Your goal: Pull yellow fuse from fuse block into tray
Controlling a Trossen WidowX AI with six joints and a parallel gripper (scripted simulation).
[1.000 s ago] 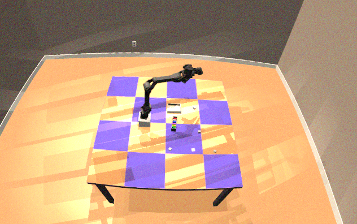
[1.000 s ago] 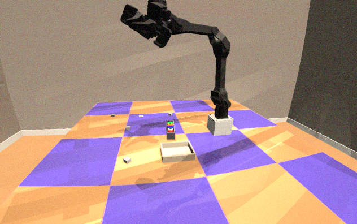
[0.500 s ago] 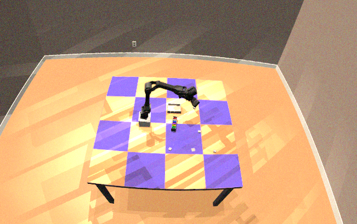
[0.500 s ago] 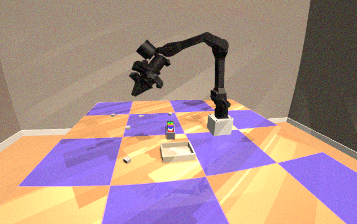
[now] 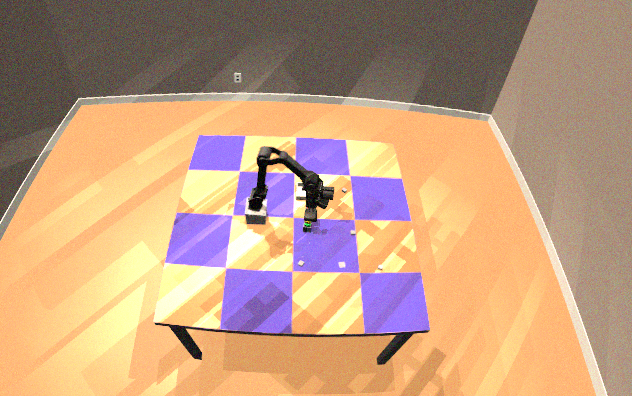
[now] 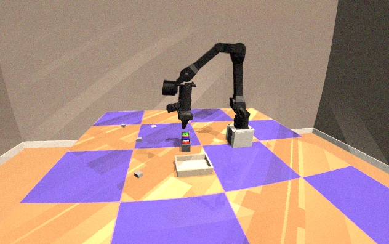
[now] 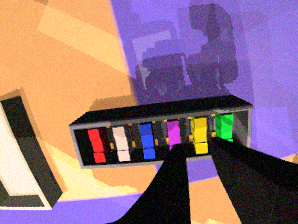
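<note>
Right now my gripper tip is 21 cm to the right of the beige tray, 8 cm above it and 5 cm past it.
</note>
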